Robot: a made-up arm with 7 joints. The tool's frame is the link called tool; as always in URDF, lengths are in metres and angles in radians.
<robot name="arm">
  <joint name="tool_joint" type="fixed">
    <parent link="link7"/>
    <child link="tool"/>
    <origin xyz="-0.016 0.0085 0.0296" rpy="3.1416 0 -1.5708"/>
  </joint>
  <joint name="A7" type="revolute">
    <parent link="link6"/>
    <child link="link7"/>
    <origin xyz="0.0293 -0.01 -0.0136" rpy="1.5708 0 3.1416"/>
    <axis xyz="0 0 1"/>
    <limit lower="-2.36" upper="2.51"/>
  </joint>
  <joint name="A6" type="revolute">
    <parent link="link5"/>
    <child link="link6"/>
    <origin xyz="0.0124 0.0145 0.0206" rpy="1.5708 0 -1.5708"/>
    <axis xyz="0 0 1"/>
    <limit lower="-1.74" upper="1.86"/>
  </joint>
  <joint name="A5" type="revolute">
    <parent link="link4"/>
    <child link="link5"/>
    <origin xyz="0.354 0.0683 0.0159" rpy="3.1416 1.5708 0"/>
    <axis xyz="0 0 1"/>
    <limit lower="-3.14" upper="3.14"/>
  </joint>
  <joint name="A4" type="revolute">
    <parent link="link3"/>
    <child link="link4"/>
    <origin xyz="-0.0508 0.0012 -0.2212" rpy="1.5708 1.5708 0"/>
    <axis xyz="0 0 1"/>
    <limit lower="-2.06" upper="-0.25"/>
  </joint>
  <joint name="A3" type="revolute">
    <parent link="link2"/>
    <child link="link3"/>
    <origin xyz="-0.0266 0.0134 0.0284" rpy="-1.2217 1.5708 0"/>
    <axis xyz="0 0 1"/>
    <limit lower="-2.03" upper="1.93"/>
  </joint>
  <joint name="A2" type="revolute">
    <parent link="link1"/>
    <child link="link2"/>
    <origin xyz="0.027 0.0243 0.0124" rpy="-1.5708 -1.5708 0"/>
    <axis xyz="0 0 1"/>
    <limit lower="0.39" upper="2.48"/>
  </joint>
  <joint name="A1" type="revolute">
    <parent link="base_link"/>
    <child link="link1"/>
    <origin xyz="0.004 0.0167 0.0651" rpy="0 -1.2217 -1.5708"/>
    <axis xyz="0 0 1"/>
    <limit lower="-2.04" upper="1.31"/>
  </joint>
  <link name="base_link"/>
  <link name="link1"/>
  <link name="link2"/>
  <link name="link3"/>
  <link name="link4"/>
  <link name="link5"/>
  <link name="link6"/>
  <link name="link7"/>
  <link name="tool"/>
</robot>
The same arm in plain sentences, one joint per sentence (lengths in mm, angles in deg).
The arm has seven revolute joints in a row. What follows holds with every joint at zero, and every direction is one of the base frame's.
Joint 1 sits 4 mm along +x and 16.7 mm along +y and 65.1 mm along +z from the base frame's origin and turns about the direction (0, 0.9397, 0.342), from -116.88 to 75.06 deg.
Joint 2 sits 24.3 mm along +x and 2.4 mm along +y and 29.6 mm along +z from joint 1 and turns about +x, from 22.35 to 142.09 deg.
Joint 3 sits 28.4 mm along +x and 29.6 mm along -y and 3.5 mm along +z from joint 2 and turns about +z, from -116.31 to 110.58 deg.
Joint 4 sits 50.8 mm along +x and 1.2 mm along -y and 221.2 mm along -z from joint 3 and turns about +y, from -118.03 to -14.32 deg.
Joint 5 sits 68.3 mm along -x and 15.9 mm along +y and 354 mm along -z from joint 4 and turns about +z, from -179.91 to 179.91 deg.
Joint 6 sits 14.5 mm along +x and 12.4 mm along -y and 20.6 mm along +z from joint 5 and turns about +y, from -99.69 to 106.57 deg.
Joint 7 sits 29.3 mm along -x and 13.6 mm along -y and 10 mm along -z from joint 6 and turns about +z, from -135.22 to 143.81 deg.
The tool frame, which is the frame that the pose is given for, sits 16 mm along -x and 8.5 mm along +y and 29.6 mm along +z from joint 7; its axes are the base frame's turned by roll -180, pitch 0 and yaw -90 deg (as in URDF: about the fixed x, then y, then z).

